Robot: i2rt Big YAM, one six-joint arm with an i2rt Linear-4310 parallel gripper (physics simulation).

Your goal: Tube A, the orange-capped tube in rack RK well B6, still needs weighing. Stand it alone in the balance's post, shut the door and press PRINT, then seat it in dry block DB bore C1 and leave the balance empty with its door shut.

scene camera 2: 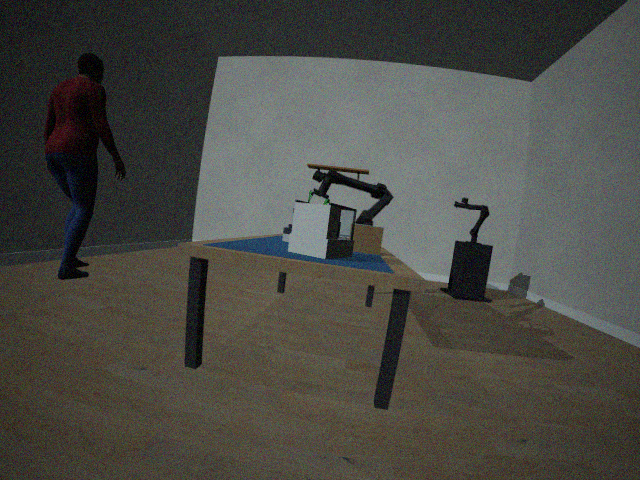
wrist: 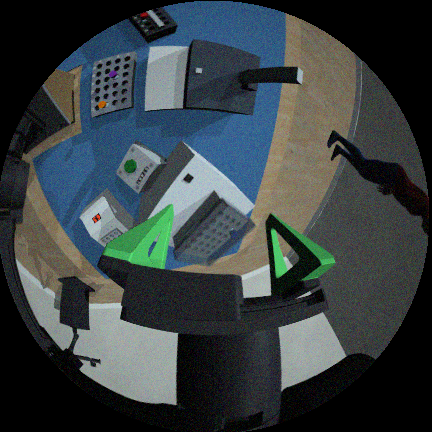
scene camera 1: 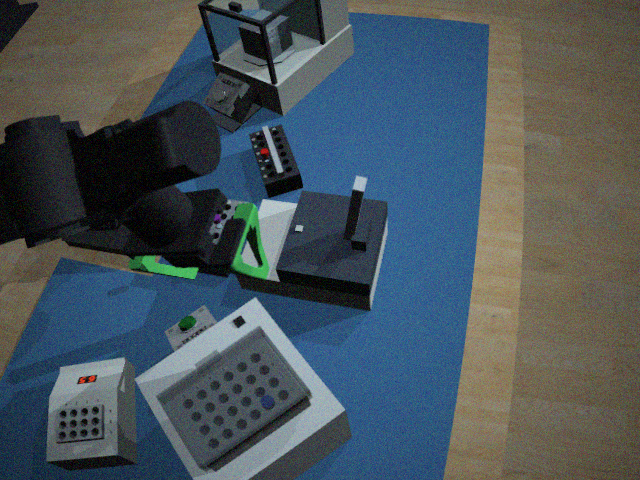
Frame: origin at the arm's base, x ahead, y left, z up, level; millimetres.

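Where they show: gripper, fingertip midpoint: (wrist: 222,213) (scene camera 1: 229,274); arm's base at its link origin: (scene camera 2: 366,236).
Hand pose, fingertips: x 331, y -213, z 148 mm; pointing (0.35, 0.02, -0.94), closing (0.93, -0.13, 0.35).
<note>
Each offset is from my fingertips to the top centre of the thing. "spot": to the spot under its first point.
Tube A's orange cap {144 mm back, 146 mm left, 182 mm down} (wrist: 102,104) shows at a corner of the grey rack RK {130 mm back, 192 mm left, 206 mm down} (wrist: 130,82) (scene camera 1: 236,202) in the wrist view; in scene camera 1 the arm hides it. A purple cap {119 mm back, 200 mm left, 182 mm down} (wrist: 113,74) (scene camera 1: 217,218) is in the same rack. My gripper (wrist: 222,213) (scene camera 1: 231,273) (scene camera 2: 318,199) is open and empty, above the table, apart from tube A. The balance {113 mm back, 599 mm left, 14 mm down} (scene camera 1: 315,72) (scene camera 2: 309,227) stands at the far end; I cannot tell its door state. A dark-grey control box {spot: 168 mm back, 470 mm left, 173 mm down} (scene camera 1: 227,98) lies before it. The dry block {237 mm back, 131 mm right, 166 mm down} (scene camera 1: 72,392) (wrist: 100,210) with a red display stands near front left.
A dark-lidded box {39 mm ahead, 167 mm left, 134 mm down} (scene camera 1: 320,248) (wrist: 220,55) with an upright handle stands beside rack RK. A black rack {59 mm back, 356 mm left, 188 mm down} (scene camera 1: 285,183) (wrist: 162,33) has a red cap. A large white unit {spot: 111 mm ahead, 101 mm right, 102 mm down} (scene camera 1: 330,408) (wrist: 230,190) stands near a green START button {110 mm back, 11 mm left, 162 mm down} (scene camera 1: 187,322) (wrist: 130,166). A person (scene camera 2: 77,118) (wrist: 395,175) is beyond the table.
</note>
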